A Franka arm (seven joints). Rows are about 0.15 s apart.
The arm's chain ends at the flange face. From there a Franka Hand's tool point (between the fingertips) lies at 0.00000 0.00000 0.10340 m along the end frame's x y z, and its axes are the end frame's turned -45 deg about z.
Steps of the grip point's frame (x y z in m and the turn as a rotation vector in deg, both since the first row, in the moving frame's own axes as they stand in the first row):
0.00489, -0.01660, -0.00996, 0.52, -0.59, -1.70
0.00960, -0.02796, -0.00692, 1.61, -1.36, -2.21
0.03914, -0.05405, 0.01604, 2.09, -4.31, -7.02
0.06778, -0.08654, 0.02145, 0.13, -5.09, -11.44
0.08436, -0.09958, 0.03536, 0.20, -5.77, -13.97
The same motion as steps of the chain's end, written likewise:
-0.00687, -0.01531, -0.00995, -0.05, -0.78, -1.70
-0.00919, -0.02631, -0.00685, 0.18, -2.10, -2.21
-0.00258, -0.06922, 0.01640, -1.57, -4.53, -7.02
-0.00729, -0.11606, 0.02186, -3.51, -3.69, -11.44
-0.00409, -0.13801, 0.03588, -3.94, -4.22, -13.97

